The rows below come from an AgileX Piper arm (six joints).
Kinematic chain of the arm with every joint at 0, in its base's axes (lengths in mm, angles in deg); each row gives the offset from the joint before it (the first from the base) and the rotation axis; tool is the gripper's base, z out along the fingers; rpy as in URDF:
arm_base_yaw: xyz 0 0 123 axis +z
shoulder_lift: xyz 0 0 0 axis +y
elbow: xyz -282.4 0 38.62 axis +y
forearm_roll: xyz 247.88 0 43.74 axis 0.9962 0 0.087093
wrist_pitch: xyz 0 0 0 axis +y
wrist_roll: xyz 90.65 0 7.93 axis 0.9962 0 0.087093
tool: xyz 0 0 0 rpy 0 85.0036 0
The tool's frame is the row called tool.
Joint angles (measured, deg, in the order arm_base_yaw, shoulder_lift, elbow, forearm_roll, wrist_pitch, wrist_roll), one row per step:
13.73, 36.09, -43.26, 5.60, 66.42, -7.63
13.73, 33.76, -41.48, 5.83, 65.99, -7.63
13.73, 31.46, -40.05, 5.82, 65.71, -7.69
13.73, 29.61, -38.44, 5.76, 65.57, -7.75
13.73, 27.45, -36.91, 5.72, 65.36, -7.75
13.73, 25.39, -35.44, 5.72, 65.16, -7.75
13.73, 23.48, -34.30, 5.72, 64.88, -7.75
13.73, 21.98, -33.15, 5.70, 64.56, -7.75
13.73, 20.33, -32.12, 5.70, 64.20, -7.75
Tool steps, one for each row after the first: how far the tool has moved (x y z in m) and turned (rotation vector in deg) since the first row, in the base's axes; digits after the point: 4 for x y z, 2 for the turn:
-0.0072, -0.0014, -0.0053, 0.46, -0.89, 0.01
-0.0142, -0.0032, -0.0092, 0.69, -2.02, 0.03
-0.0195, -0.0046, -0.0151, 0.70, -2.42, 0.05
-0.0256, -0.0061, -0.0203, 0.86, -3.24, 0.02
-0.0311, -0.0075, -0.0256, 1.05, -4.01, 0.00
-0.0359, -0.0087, -0.0293, 1.31, -5.03, -0.02
-0.0393, -0.0096, -0.0336, 1.46, -5.68, -0.06
-0.0431, -0.0105, -0.0372, 1.70, -6.63, -0.09

